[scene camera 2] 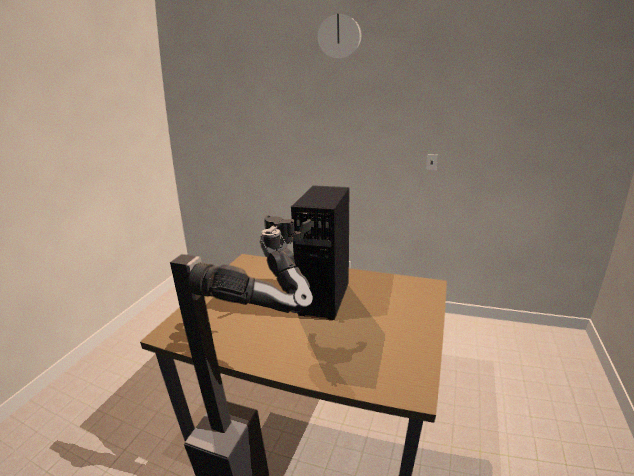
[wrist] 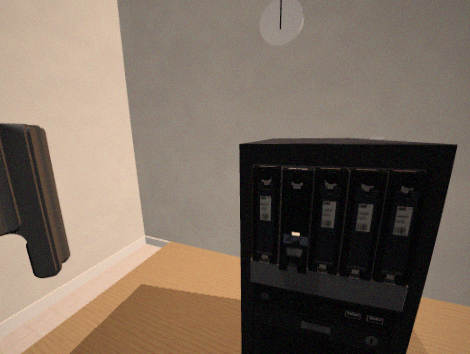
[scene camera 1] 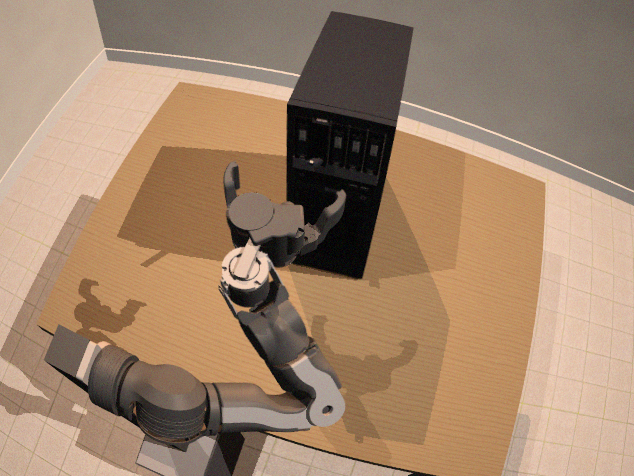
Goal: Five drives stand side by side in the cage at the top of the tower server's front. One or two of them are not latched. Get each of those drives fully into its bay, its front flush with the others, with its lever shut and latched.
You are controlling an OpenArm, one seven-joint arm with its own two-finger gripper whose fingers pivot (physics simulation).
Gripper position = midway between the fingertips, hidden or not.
In view: my gripper (scene camera 1: 287, 185), a black tower server (scene camera 1: 355, 74) and a dark post (scene camera 2: 194, 313).
The black tower server is seen too in scene camera 2 (scene camera 2: 326, 268) and in the wrist view (wrist: 267, 312). The dark post shows as well in scene camera 1 (scene camera 1: 67, 348).
